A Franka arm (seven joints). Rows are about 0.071 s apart.
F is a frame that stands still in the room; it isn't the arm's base.
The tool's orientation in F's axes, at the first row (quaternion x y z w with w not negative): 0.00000 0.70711 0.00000 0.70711
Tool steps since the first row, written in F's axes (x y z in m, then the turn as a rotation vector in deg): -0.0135 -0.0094 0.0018 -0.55 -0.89 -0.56; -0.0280 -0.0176 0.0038 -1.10 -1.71 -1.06; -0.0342 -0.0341 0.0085 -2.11 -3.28 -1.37; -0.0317 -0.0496 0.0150 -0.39 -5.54 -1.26; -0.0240 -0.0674 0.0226 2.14 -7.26 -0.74; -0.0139 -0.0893 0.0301 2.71 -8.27 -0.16; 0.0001 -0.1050 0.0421 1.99 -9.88 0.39
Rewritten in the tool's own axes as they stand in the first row. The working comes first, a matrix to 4 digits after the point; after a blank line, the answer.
The tool's axes in the first row as the columns of a matrix, in F's axes (used below as rounded here):
0.0000 0.0000 1.0000
0.0000 1.0000 0.0000
-1.0000 0.0000 0.0000

-0.0018 -0.0094 -0.0135 0.56 -0.89 -0.55; -0.0038 -0.0176 -0.0280 1.06 -1.71 -1.10; -0.0085 -0.0341 -0.0342 1.37 -3.28 -2.11; -0.0150 -0.0496 -0.0317 1.26 -5.54 -0.39; -0.0226 -0.0674 -0.0240 0.74 -7.26 2.14; -0.0301 -0.0893 -0.0139 0.16 -8.27 2.71; -0.0421 -0.1050 0.0001 -0.39 -9.88 1.99
